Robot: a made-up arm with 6 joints. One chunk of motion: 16 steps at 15 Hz.
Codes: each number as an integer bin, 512 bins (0 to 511) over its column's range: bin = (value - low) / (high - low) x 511, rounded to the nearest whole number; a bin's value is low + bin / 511 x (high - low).
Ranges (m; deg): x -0.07..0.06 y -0.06..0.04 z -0.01..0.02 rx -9..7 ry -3..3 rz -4..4
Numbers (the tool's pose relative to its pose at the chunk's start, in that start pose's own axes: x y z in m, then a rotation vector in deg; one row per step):
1: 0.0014 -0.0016 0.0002 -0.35 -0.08 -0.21
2: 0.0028 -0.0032 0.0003 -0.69 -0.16 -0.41
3: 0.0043 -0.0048 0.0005 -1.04 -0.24 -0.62
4: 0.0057 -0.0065 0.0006 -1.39 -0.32 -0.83
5: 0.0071 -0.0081 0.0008 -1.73 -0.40 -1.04
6: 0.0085 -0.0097 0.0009 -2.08 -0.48 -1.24
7: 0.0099 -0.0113 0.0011 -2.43 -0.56 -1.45
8: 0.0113 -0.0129 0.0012 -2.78 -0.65 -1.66
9: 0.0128 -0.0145 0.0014 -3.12 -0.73 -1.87
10: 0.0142 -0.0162 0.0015 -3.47 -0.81 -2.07
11: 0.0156 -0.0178 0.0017 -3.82 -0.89 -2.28
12: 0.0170 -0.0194 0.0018 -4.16 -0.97 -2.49
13: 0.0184 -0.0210 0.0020 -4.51 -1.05 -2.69
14: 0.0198 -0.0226 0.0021 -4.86 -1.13 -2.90
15: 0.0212 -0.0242 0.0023 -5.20 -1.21 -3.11
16: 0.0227 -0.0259 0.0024 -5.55 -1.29 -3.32
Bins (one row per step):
1: 281 298 174 276 249 242
2: 286 290 175 265 242 229
3: 292 282 179 254 235 216
4: 298 273 181 243 228 202
5: 303 265 184 232 221 189
6: 309 257 186 221 215 176
7: 314 249 189 210 208 163
8: 320 241 191 199 200 149
9: 325 233 194 188 193 136
10: 331 224 196 177 187 123
11: 336 216 199 165 180 110
12: 342 207 201 155 173 96
13: 347 199 204 143 166 84
14: 353 191 206 132 159 70
15: 358 183 210 121 152 57
16: 364 174 211 110 146 43

